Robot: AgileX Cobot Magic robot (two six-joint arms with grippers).
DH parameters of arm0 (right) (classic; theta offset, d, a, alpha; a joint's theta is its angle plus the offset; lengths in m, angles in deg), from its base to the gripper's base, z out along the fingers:
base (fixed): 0 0 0 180
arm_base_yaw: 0 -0.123 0 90
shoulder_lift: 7.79 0 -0.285 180
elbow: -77.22 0 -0.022 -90
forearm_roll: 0 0.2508 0 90
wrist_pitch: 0 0 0.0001 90
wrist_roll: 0 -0.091 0 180
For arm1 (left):
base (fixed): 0 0 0 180
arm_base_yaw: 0 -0.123 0 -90
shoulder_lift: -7.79 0 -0.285 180
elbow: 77.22 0 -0.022 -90
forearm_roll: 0 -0.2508 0 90
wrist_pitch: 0 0 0.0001 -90
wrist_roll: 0 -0.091 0 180
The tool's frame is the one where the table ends.
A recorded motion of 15 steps. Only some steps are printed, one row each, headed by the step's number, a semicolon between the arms.
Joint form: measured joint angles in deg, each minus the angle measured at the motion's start. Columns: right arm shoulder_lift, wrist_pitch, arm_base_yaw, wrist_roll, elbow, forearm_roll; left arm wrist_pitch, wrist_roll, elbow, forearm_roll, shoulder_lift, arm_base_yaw.
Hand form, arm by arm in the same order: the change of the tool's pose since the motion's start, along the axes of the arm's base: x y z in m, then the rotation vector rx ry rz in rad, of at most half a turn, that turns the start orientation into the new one. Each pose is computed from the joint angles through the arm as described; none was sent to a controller.
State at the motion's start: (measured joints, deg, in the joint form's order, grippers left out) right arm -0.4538 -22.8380 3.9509 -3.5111 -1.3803 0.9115; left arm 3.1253 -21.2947 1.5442 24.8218 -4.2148 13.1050
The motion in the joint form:
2: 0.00 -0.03 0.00 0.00 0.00 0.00; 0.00 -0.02 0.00 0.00 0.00 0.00
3: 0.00 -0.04 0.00 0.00 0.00 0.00; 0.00 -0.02 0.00 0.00 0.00 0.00
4: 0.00 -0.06 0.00 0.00 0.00 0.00; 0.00 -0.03 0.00 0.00 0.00 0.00
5: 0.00 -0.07 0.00 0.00 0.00 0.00; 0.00 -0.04 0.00 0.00 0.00 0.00
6: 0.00 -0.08 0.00 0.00 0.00 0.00; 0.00 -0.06 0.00 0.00 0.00 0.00
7: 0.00 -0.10 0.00 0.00 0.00 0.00; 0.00 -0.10 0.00 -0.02 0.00 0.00
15: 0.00 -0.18 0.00 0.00 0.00 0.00; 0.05 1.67 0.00 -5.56 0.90 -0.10
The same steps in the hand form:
2: 0.0000 0.0000 0.0000 0.0000 0.0005 0.0000; 0.0000 0.0000 0.0000 0.0003 -0.0001 0.0000
3: 0.0000 0.0000 -0.0001 0.0000 0.0007 0.0000; 0.0000 0.0000 0.0000 0.0003 -0.0001 0.0000
4: 0.0000 0.0000 -0.0001 0.0001 0.0010 0.0000; 0.0000 0.0000 0.0000 0.0005 -0.0001 0.0000
5: 0.0000 0.0000 -0.0001 0.0001 0.0012 0.0000; 0.0000 0.0000 0.0000 0.0007 -0.0002 0.0000
6: 0.0000 0.0000 -0.0001 0.0001 0.0014 0.0000; 0.0000 0.0000 0.0000 0.0010 -0.0003 -0.0001
7: -0.0001 0.0000 -0.0002 0.0001 0.0017 0.0000; 0.0000 0.0000 0.0000 0.0020 -0.0005 -0.0001
15: -0.0001 0.0000 -0.0003 0.0002 0.0031 0.0000; -0.0010 0.0008 0.0007 0.0630 -0.0293 0.0025

